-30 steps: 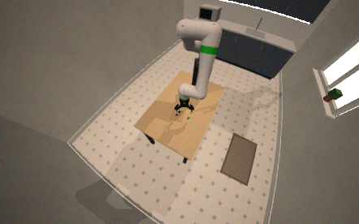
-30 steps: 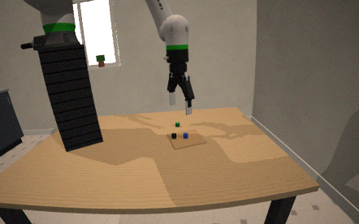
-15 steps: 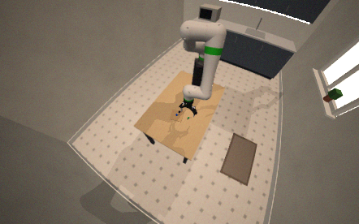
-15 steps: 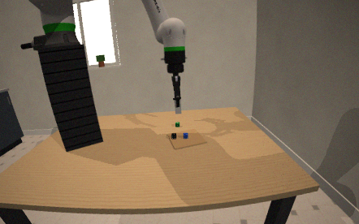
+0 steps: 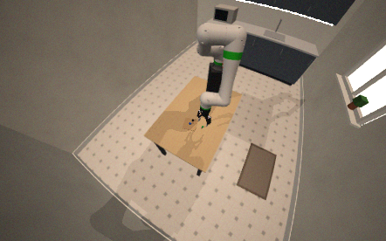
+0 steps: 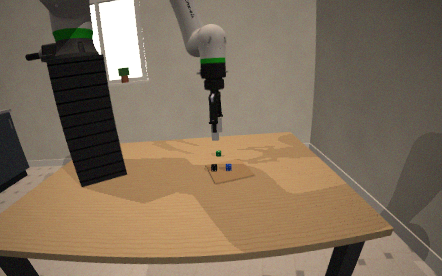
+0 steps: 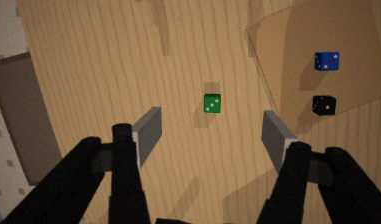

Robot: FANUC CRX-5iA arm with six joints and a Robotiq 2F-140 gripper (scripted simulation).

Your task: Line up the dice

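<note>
Now: the green die 10 cm below my hand. Round my hand: blue die 14 cm to the right, 10 cm below, 3 cm ahead; black die 13 cm to the right, 10 cm below, 3 cm behind; tan mat 14 cm to the right, 11 cm below, 3 cm ahead.
</note>
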